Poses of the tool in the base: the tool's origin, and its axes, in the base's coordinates. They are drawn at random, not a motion.
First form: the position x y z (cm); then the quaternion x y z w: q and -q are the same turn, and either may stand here.
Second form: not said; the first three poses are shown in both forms.
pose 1, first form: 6.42 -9.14 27.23 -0.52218 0.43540 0.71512 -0.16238
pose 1, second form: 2.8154 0.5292 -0.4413 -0.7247 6.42 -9.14 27.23
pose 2, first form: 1.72 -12.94 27.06 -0.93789 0.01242 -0.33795 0.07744
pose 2, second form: 2.9866 -0.9407 0.0125 -0.3390 1.72 -12.94 27.06
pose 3, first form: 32.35 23.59 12.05 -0.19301 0.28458 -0.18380 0.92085
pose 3, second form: 0.8010 -0.4950 0.7299 -0.4714 32.35 23.59 12.05
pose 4, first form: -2.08 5.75 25.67 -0.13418 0.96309 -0.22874 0.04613
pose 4, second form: 3.0493 -0.1343 0.9641 -0.2290 -2.08 5.75 25.67
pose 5, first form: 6.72 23.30 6.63 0.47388 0.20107 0.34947 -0.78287
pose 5, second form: 1.3431 -0.7616 -0.3232 -0.5617 6.72 23.30 6.63
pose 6, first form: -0.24 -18.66 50.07 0.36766 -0.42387 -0.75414 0.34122
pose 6, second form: 2.4452 0.3911 -0.4509 -0.8023 -0.24 -18.66 50.07
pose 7, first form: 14.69 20.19 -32.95 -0.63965 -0.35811 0.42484 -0.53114
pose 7, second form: 2.0217 0.7549 0.4227 -0.5014 14.69 20.19 -32.95
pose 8, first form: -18.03 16.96 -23.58 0.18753 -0.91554 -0.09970 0.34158
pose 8, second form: 2.4444 0.1995 -0.9741 -0.1061 -18.03 16.96 -23.58
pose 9, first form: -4.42 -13.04 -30.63 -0.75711 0.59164 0.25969 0.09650
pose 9, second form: 2.9483 -0.7607 0.5944 0.2609 -4.42 -13.04 -30.63
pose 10, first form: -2.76 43.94 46.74 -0.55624 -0.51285 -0.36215 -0.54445
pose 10, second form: 1.9901 0.6631 0.6114 0.4318 -2.76 43.94 46.74
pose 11, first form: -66.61 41.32 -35.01 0.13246 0.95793 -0.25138 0.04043
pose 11, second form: 3.0607 0.1326 0.9587 -0.2516 -66.61 41.32 -35.01
